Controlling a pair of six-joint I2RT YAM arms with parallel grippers.
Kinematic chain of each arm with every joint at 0, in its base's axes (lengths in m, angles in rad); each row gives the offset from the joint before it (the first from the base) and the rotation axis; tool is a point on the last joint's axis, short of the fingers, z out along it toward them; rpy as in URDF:
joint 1: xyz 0 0 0.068 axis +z
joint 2: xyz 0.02 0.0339 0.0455 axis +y
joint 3: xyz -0.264 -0.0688 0 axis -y
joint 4: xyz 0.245 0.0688 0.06 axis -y
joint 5: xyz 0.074 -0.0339 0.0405 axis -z
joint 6: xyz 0.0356 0 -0.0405 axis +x
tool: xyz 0 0 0 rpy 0 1.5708 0
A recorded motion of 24 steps. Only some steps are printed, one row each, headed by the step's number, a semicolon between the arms.
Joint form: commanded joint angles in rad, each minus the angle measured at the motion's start. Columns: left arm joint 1, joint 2, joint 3, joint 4, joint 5, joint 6; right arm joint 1, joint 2, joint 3, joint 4, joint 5, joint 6.
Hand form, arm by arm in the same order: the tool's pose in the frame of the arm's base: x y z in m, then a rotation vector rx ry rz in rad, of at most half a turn. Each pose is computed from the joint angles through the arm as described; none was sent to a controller.
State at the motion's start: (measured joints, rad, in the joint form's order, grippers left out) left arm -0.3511 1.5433 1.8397 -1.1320 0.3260 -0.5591; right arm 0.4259 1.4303 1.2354 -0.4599 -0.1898 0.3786
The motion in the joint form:
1: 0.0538 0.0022 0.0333 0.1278 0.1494 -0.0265; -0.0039 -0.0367 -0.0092 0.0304 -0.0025 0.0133
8: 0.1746 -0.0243 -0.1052 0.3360 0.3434 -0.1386; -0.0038 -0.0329 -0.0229 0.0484 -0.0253 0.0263
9: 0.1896 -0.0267 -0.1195 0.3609 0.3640 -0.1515; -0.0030 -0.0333 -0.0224 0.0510 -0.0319 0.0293
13: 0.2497 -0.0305 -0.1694 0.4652 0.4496 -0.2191; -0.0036 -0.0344 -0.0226 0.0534 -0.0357 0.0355
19: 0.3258 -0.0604 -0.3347 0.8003 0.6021 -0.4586; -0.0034 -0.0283 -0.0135 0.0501 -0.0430 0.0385
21: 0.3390 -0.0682 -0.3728 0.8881 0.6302 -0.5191; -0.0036 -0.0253 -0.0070 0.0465 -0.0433 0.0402
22: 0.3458 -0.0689 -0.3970 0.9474 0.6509 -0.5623; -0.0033 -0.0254 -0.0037 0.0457 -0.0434 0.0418
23: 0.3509 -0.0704 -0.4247 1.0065 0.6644 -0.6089; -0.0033 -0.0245 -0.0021 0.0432 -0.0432 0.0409
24: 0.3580 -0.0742 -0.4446 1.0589 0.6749 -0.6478; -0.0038 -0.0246 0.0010 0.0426 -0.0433 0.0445
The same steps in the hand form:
1: 0.2901 -0.1059 0.4469 -0.0671 2.3537 -0.9915; 0.2847 0.1353 0.3305 -0.1475 2.2295 0.6653
8: 0.3092 -0.0776 0.4323 -0.1694 2.2561 -1.2089; 0.2854 0.1365 0.3264 -0.1471 2.2337 0.6967
9: 0.3113 -0.0737 0.4309 -0.1796 2.2421 -1.2301; 0.2853 0.1370 0.3269 -0.1489 2.2314 0.7067
13: 0.3199 -0.0576 0.4263 -0.2259 2.1840 -1.3227; 0.2852 0.1369 0.3274 -0.1440 2.2296 0.7146
19: 0.3304 -0.0369 0.4128 -0.3002 2.0429 -1.5470; 0.2864 0.1378 0.3285 -0.1454 2.2312 0.7239
21: 0.3314 -0.0331 0.4107 -0.3058 2.0081 -1.5928; 0.2871 0.1380 0.3295 -0.1434 2.2317 0.7250
22: 0.3329 -0.0313 0.4083 -0.3094 1.9902 -1.6275; 0.2871 0.1381 0.3305 -0.1423 2.2294 0.7268
23: 0.3342 -0.0298 0.4049 -0.3223 1.9747 -1.6593; 0.2872 0.1382 0.3306 -0.1430 2.2310 0.7257
24: 0.3344 -0.0277 0.4042 -0.3275 1.9544 -1.6820; 0.2874 0.1381 0.3316 -0.1388 2.2291 0.7281

